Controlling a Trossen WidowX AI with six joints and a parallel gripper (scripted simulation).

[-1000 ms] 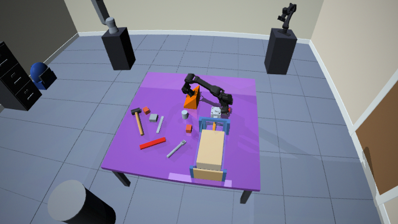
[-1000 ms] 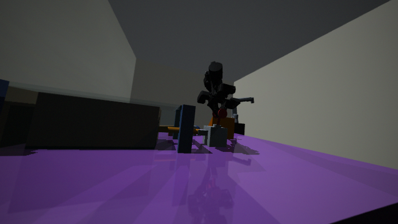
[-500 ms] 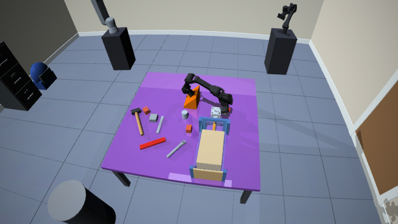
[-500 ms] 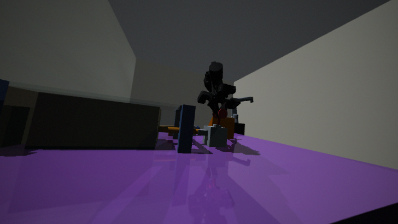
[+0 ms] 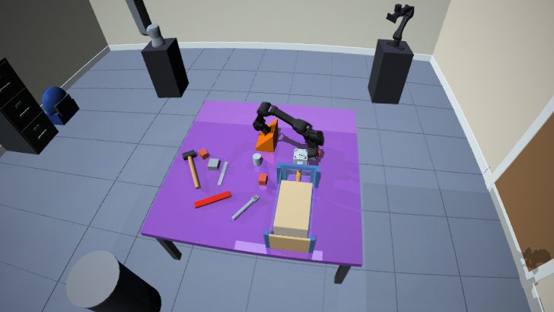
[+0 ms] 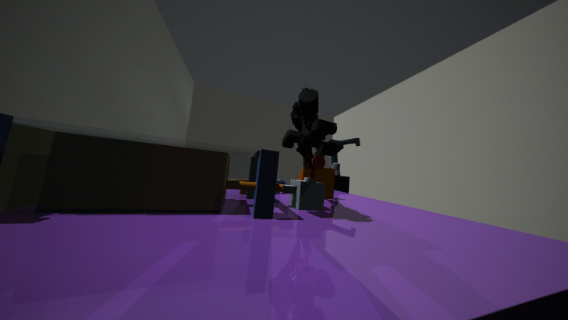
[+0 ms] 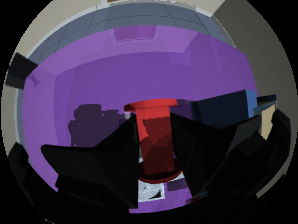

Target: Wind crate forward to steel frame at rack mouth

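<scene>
My gripper tip is 2 cm to the left of the red knob. Round my gripper tip: grey bar 8 cm ahead, 62 cm to the right, 13 cm below; grey winch 6 cm behind, 12 cm to the right, 10 cm below; winch handle 2 cm behind, 5 cm to the right, 3 cm below.
</scene>
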